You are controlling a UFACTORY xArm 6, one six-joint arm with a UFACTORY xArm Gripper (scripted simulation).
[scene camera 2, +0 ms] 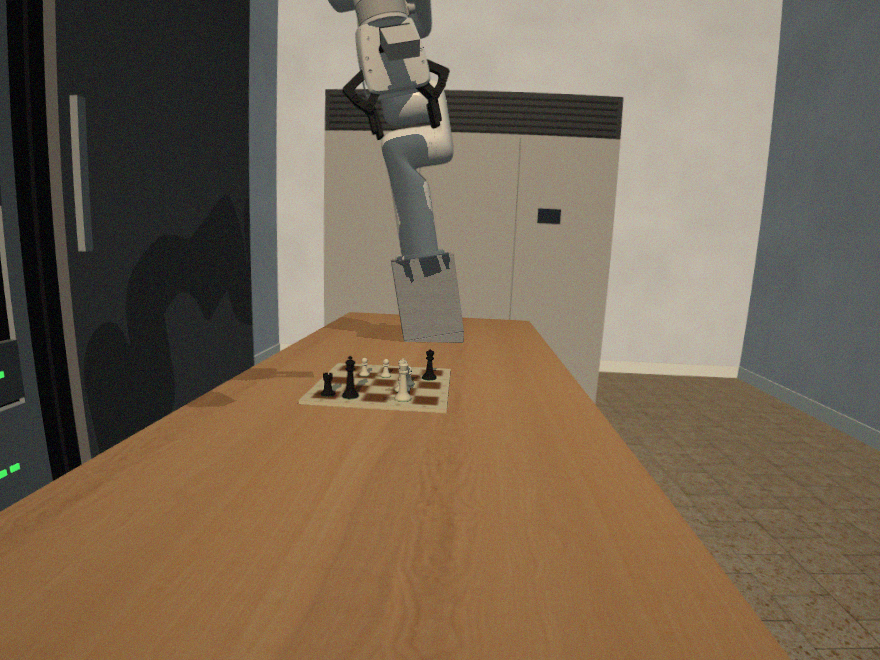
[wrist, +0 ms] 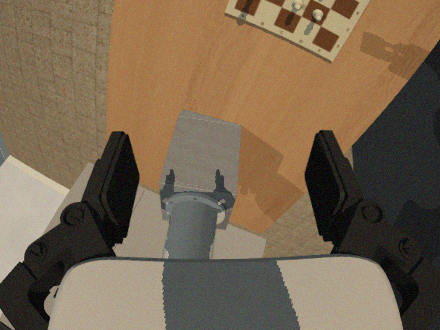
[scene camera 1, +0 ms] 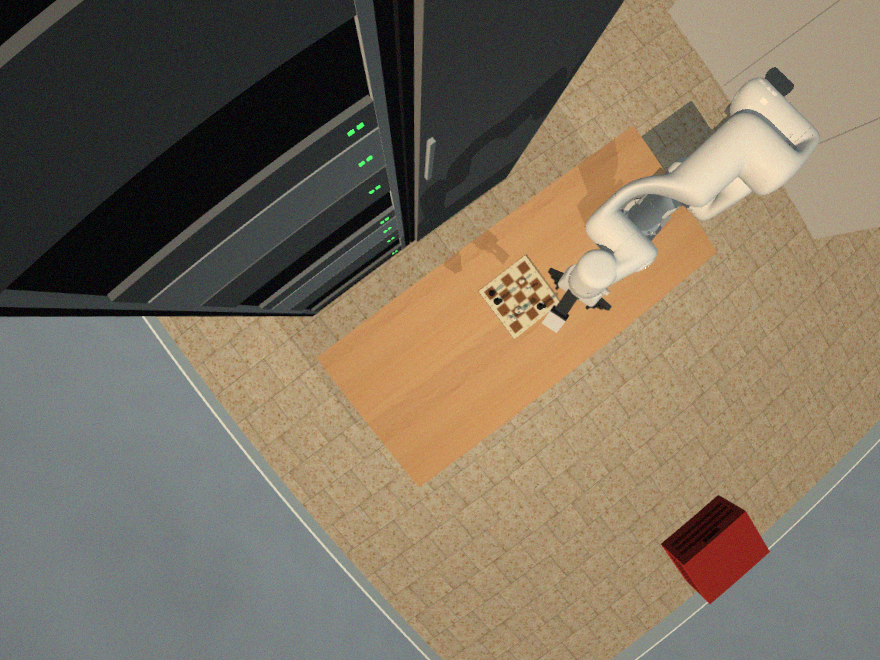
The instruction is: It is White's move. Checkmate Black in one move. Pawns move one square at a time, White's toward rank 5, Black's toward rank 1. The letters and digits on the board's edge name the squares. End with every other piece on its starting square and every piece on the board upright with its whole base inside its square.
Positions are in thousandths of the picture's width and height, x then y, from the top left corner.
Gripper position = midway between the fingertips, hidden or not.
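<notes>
Chessboard (scene camera 1: 577,436) visible. Chessboard (scene camera 2: 427,595) too. The gripper (scene camera 1: 653,446) in frame. Gripper (scene camera 2: 464,201) likewise. Gripper (wrist: 506,462) as well.
</notes>
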